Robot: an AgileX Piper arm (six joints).
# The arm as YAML. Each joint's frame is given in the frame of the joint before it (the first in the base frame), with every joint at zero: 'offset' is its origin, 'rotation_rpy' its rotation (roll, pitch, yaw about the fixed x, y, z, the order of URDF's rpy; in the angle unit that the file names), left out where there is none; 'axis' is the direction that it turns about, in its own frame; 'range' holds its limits. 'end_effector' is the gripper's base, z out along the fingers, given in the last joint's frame.
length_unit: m
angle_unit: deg
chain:
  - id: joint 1
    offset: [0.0, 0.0, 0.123]
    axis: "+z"
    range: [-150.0, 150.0]
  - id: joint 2
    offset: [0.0, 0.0, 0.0]
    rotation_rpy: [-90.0, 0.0, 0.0]
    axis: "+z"
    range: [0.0, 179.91]
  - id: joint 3
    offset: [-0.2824, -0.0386, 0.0]
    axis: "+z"
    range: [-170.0, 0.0]
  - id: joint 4
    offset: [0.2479, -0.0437, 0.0]
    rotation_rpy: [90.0, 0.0, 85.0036]
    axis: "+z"
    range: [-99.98, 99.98]
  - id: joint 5
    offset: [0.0, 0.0, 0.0]
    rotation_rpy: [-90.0, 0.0, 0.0]
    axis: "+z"
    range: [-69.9, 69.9]
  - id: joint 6
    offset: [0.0, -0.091, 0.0]
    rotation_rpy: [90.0, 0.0, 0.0]
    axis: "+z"
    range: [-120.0, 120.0]
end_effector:
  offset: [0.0, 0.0, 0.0]
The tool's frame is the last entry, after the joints.
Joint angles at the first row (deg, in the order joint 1, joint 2, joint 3, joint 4, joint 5, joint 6):
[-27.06 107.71 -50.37 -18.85 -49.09 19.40]
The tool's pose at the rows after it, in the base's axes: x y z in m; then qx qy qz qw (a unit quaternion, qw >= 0):
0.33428, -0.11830, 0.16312, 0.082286, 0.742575, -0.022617, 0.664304
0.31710, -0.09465, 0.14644, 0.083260, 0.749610, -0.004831, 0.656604
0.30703, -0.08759, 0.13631, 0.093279, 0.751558, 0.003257, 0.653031
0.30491, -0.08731, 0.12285, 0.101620, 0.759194, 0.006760, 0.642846
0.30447, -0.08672, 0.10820, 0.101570, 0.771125, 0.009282, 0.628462
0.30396, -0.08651, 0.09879, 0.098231, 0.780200, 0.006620, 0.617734
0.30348, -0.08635, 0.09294, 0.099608, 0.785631, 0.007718, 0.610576
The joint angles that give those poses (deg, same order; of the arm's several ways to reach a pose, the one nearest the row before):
[-23.27 107.71 -42.56 -18.37 -54.66 13.46]
[-20.27 107.71 -36.17 -15.60 -59.36 12.12]
[-19.47 108.48 -33.07 -14.17 -62.48 12.12]
[-19.47 110.95 -32.40 -13.67 -63.99 12.12]
[-19.47 113.75 -32.32 -13.88 -64.69 11.65]
[-19.47 115.50 -32.32 -13.88 -64.81 10.69]
[-19.47 116.56 -32.32 -13.88 -64.81 10.60]

